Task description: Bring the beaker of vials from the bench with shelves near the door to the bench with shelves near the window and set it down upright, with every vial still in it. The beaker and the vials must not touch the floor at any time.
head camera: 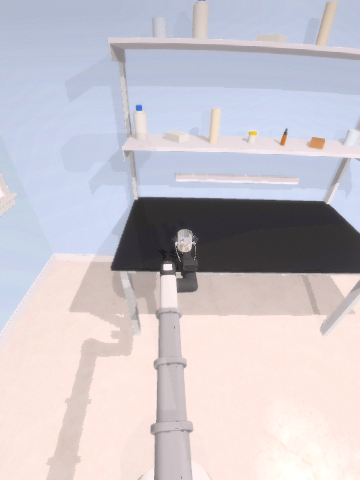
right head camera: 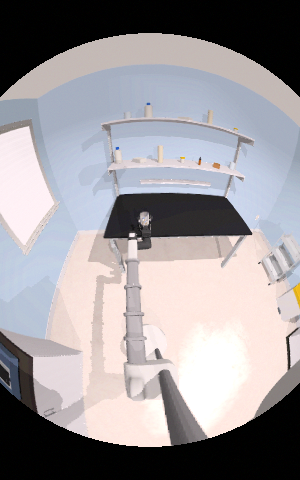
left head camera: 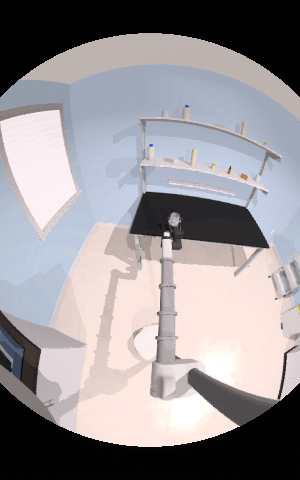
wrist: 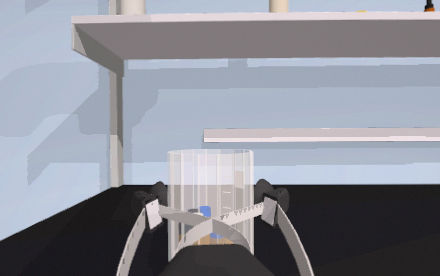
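The clear beaker point(head camera: 184, 235) point(left head camera: 174, 217) point(right head camera: 144, 216) point(wrist: 211, 172) is upright between the fingers, over the front left part of the black bench top point(head camera: 280, 235) point(left head camera: 220, 225) point(right head camera: 200, 215) point(wrist: 360, 225). Vials point(head camera: 184, 244) point(wrist: 205, 211) with blue and dark caps show low inside it; their exact number is hard to tell. My gripper point(head camera: 185, 242) point(left head camera: 174, 220) point(right head camera: 144, 219) point(wrist: 212, 195) is shut on the beaker, one fingertip on each side. The beaker's base is hidden by the gripper in the wrist view, and whether it touches the bench top cannot be told.
Above the bench's back is a lower shelf point(head camera: 235, 146) point(wrist: 250, 40) with bottles, a tan cylinder point(head camera: 214, 126) and small items. A higher shelf point(head camera: 235, 46) is above it. A pale bar point(head camera: 237, 178) point(wrist: 320, 135) runs along the wall. The window point(left head camera: 37, 170) point(right head camera: 22, 185) is at left.
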